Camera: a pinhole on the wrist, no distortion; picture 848 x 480 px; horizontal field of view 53.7 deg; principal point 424.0 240.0 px. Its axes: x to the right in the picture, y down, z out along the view. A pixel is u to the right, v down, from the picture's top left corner.
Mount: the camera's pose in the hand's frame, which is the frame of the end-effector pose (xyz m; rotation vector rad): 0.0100 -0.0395 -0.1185 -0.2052 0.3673 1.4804
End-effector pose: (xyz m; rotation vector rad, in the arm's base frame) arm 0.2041 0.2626 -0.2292 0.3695 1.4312 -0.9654
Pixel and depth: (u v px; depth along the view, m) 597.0 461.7 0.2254
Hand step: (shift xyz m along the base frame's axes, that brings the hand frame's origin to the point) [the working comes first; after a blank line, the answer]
In the camera's frame: 0.0466 0.0597 0.2254

0.1209 0.0017 0.0038
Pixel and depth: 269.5 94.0 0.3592
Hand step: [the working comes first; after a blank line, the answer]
In the camera's frame: -0.0663 -0.0626 0.3592

0.1537 -0.1955 -0.0712
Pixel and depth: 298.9 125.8 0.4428
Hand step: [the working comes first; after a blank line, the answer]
In the camera's frame: -0.0661 -0.0604 0.4428

0.2260 -0.2373 -0.0751
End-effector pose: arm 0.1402 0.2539 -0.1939 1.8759 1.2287 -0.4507
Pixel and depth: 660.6 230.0 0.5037
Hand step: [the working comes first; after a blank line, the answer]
In the camera's frame: 0.1423 -0.0060 0.5037

0.3161 -0.2371 -0.1096
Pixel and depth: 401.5 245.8 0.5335
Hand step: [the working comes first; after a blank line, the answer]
In the camera's frame: -0.0143 0.0037 0.5335

0.2034 -0.2889 -0.2103
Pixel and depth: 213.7 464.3 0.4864
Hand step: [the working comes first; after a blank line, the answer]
In the camera's frame: -0.1221 0.1303 0.4864

0.0488 -0.3545 -0.1696
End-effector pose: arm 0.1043 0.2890 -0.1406 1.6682 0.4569 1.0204
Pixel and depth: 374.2 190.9 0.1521
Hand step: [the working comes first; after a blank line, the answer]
In the camera's frame: -0.0090 -0.0089 0.1521

0.0392 0.0095 0.0177
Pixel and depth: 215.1 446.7 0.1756
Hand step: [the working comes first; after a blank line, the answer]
In the camera's frame: -0.0438 0.0433 0.1756

0.0460 -0.0438 -0.0224
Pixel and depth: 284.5 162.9 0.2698
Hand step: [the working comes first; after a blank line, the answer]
In the camera's frame: -0.0449 -0.0248 0.2698

0.1507 -0.0439 0.0282
